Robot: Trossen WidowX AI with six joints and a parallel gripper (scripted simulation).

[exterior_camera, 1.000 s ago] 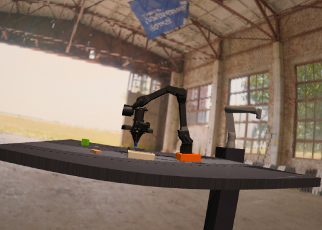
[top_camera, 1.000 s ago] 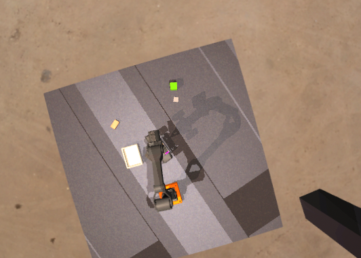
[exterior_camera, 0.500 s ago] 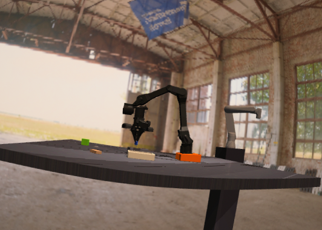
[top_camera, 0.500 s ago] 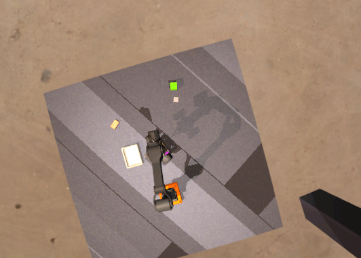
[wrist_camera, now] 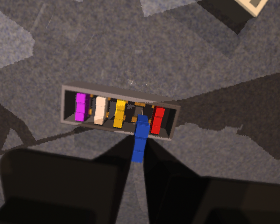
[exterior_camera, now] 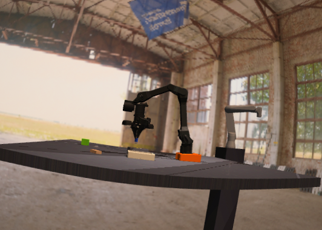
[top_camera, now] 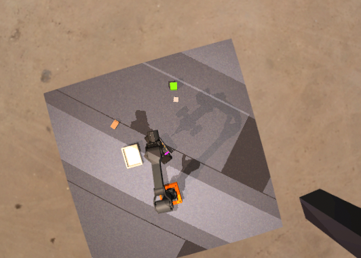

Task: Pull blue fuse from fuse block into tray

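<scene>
The tray is 200 mm to the left of my gripper tip and 90 mm below it. Round my gripper tip: blue fuse (10 mm below).
</scene>
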